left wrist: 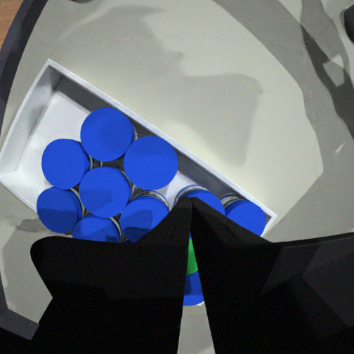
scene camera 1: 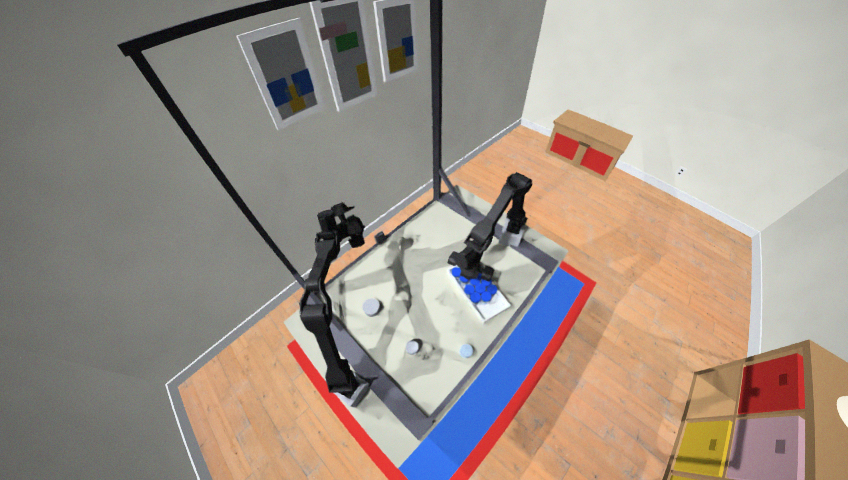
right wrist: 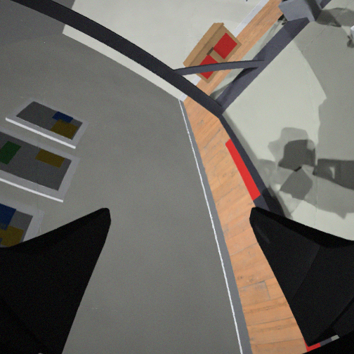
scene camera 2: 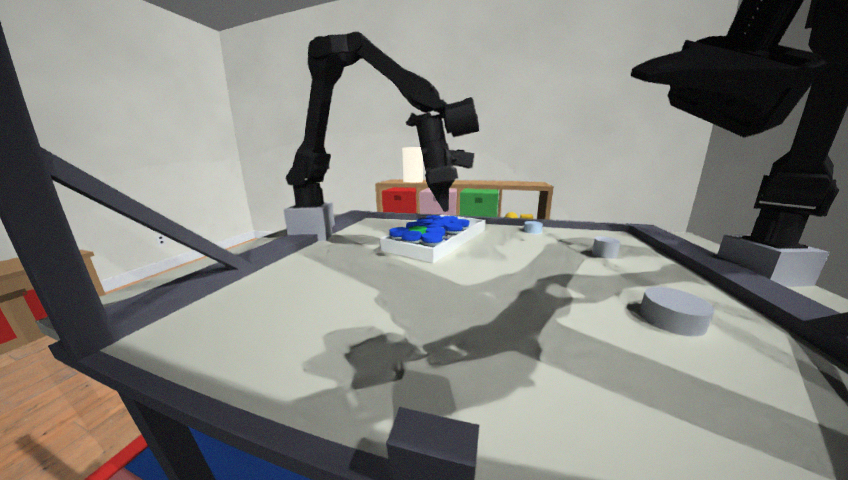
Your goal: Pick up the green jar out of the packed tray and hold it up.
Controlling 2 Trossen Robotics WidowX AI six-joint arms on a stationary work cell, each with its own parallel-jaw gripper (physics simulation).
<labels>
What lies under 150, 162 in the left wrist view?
A blue-lidded jar.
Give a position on a blue-lidded jar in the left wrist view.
58, 209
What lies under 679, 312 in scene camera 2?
A wide grey cylinder.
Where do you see a blue-lidded jar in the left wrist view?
104, 191
</labels>
